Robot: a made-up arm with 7 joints.
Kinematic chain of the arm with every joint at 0, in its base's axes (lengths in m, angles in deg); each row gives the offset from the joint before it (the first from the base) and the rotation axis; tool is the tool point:
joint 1: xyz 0 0.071 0 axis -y
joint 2: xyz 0 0.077 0 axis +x
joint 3: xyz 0 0 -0.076 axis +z
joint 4: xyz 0 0 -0.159 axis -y
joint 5: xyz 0 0 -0.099 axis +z
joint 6: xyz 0 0 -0.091 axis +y
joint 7: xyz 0 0 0 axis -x
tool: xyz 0 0 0
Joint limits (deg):
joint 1: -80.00..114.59
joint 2: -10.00..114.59
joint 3: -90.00..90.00
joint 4: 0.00..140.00
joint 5: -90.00..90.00
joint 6: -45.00..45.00
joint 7: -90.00..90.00
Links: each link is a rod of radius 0.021 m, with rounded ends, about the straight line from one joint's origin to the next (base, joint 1, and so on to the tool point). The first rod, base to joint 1, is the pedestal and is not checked.
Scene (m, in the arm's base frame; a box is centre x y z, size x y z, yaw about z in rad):
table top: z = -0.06
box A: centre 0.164 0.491 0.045 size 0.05 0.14 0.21 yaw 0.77
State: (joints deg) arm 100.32 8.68 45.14 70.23 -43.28 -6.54 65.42
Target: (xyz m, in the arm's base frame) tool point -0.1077 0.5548 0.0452
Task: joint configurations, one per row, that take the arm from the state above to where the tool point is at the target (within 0.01 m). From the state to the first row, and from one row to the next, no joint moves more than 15 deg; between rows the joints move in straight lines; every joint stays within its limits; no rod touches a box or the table.
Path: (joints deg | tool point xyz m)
1: 104.09 22.50 47.58 76.60 -47.63 6.77 63.70 | 0.1690 0.3808 0.1710
2: 107.86 36.31 50.03 82.97 -51.98 20.08 61.97 | 0.0795 0.4174 0.1529
3: 111.23 50.68 45.75 74.74 -49.92 32.54 61.20 | 0.0273 0.4517 0.1478
4: 114.59 65.06 41.46 66.52 -47.86 45.00 60.43 | -0.0303 0.4784 0.1297
5: 105.78 74.38 42.34 52.51 -46.72 32.11 61.68 | -0.0336 0.5130 0.1063
6: 96.97 83.71 43.21 38.51 -45.57 19.23 62.92 | -0.0487 0.5382 0.0809
7: 88.16 93.03 44.08 24.51 -44.43 6.34 64.17 | -0.0745 0.5524 0.0590
8: 79.35 102.36 44.95 10.50 -43.28 -6.54 65.42 | -0.1077 0.5548 0.0452

